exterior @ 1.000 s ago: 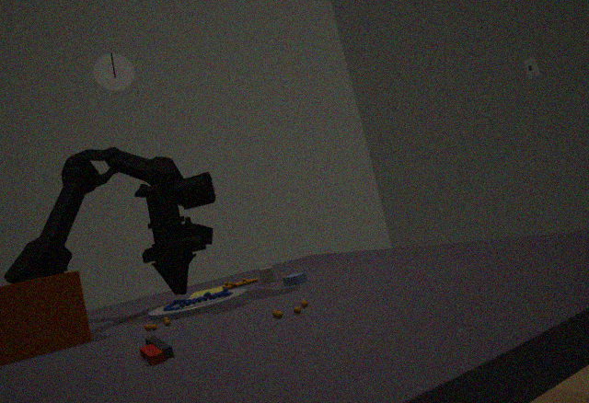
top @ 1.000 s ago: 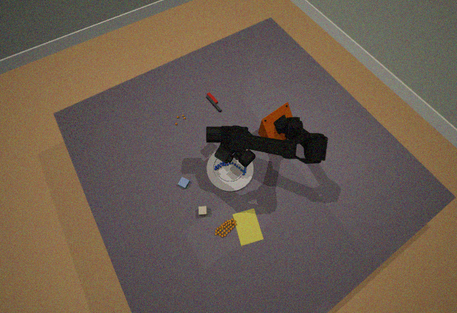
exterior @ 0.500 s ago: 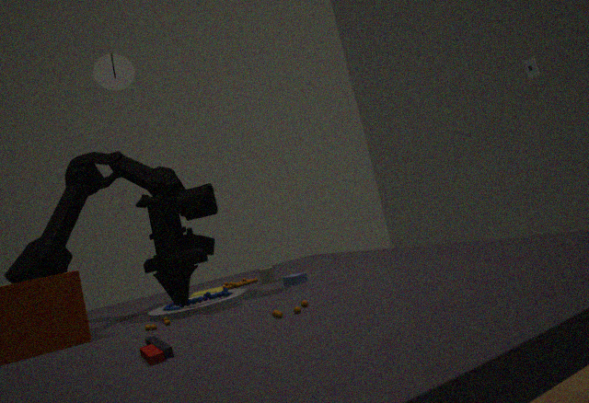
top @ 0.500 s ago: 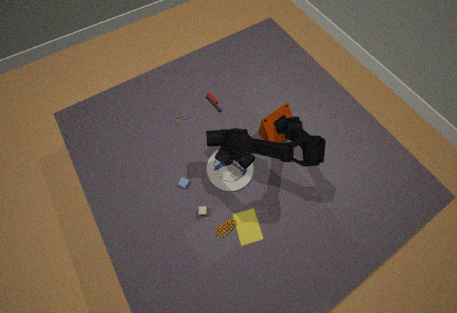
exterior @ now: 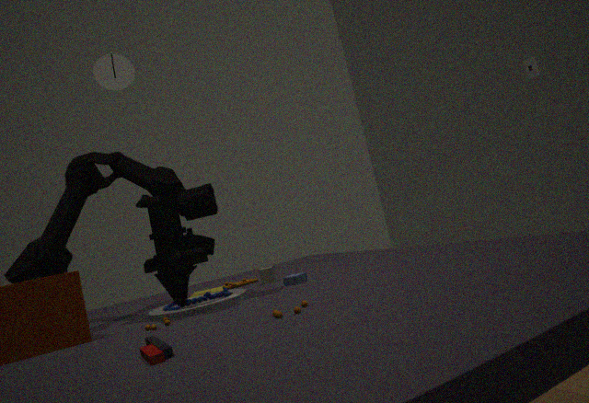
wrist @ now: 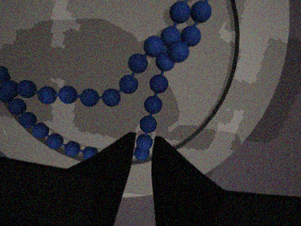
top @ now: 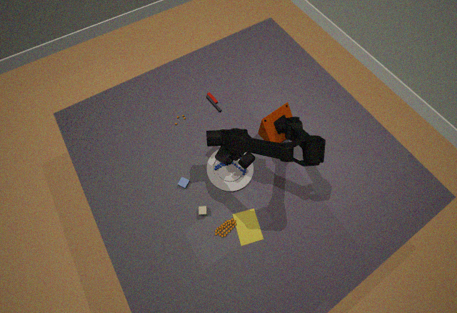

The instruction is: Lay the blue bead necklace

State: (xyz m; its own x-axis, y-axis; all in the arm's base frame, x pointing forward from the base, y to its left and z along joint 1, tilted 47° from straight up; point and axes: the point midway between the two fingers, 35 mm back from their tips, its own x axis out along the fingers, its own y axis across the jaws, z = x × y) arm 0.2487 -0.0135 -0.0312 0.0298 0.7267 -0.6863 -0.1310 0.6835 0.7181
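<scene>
Right now my gripper tip is 40 mm short of the round white bead board, 30 mm to the right of it and 10 mm above it. Also, from my gripper tip: cream cube (240 mm ahead, 110 mm to the left); yellow sheet (140 mm ahead, 260 mm to the left, 10 mm below); light blue cube (230 mm ahead, 30 mm to the right, 10 mm below).
</scene>
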